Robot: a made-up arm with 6 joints.
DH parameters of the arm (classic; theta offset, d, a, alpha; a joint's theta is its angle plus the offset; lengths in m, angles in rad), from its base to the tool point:
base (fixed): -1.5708 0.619 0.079 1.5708
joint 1: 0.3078 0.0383 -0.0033 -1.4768
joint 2: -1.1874 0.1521 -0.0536 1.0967
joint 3: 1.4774 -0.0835 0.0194 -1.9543
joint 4: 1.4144 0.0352 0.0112 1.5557
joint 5: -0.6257 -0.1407 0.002 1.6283
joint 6: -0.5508 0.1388 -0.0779 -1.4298
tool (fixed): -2.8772 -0.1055 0 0
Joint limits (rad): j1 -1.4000..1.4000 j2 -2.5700..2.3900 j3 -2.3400..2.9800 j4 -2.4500..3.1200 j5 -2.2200..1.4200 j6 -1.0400..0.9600
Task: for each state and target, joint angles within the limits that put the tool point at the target. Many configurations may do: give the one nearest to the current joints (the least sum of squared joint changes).
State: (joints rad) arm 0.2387 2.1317 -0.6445 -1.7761 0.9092 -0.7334
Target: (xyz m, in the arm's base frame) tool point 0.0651 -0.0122 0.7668
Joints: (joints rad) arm 0.2164 1.9956 -0.3100 -2.1535 1.4200 -1.0400
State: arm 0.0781 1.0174 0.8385 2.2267 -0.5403 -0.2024
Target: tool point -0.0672 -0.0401 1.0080
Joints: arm -0.7983 1.3032 0.4845 1.9369 -0.1291 0.0150
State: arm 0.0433 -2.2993 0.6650 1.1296 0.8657 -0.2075
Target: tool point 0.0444 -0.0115 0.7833
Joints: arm 0.0138 -2.3094 0.5176 0.8446 1.0937 -0.3703
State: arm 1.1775 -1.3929 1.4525 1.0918 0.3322 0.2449
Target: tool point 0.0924 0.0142 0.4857
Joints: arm 1.4000 -1.2687 1.3498 0.7354 -0.1541 0.2857
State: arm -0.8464 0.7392 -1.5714 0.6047 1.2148 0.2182
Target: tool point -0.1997 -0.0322 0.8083
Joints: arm -0.9031 1.2715 -1.3474 0.8998 1.0902 0.1074
